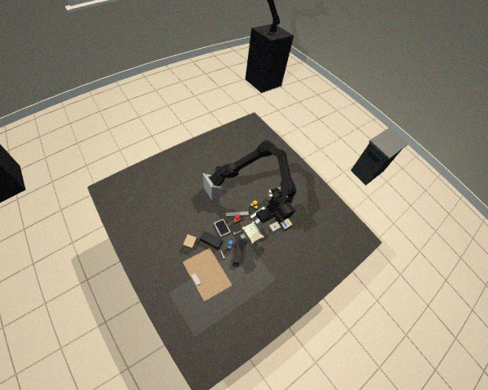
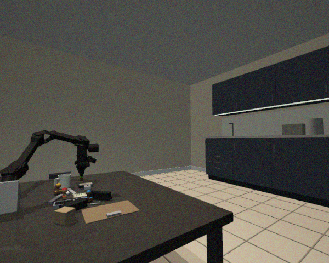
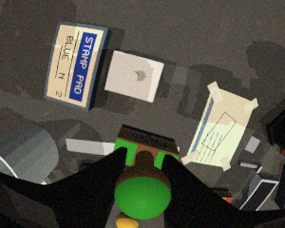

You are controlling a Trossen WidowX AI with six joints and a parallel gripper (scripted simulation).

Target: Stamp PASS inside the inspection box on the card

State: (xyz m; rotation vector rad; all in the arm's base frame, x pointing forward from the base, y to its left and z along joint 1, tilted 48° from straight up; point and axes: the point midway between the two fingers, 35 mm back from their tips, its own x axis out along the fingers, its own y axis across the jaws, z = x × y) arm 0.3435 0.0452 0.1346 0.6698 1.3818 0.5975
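The ink pad is 230 mm to the right of my gripper tip, 120 mm behind it and 90 mm below it. From my gripper tip the other things lie so: pen (90 mm behind, 80 mm below, 30 mm to the left); green-knobbed stamp (right at my gripper tip); ruler (90 mm below, 50 mm behind, 20 mm to the left).
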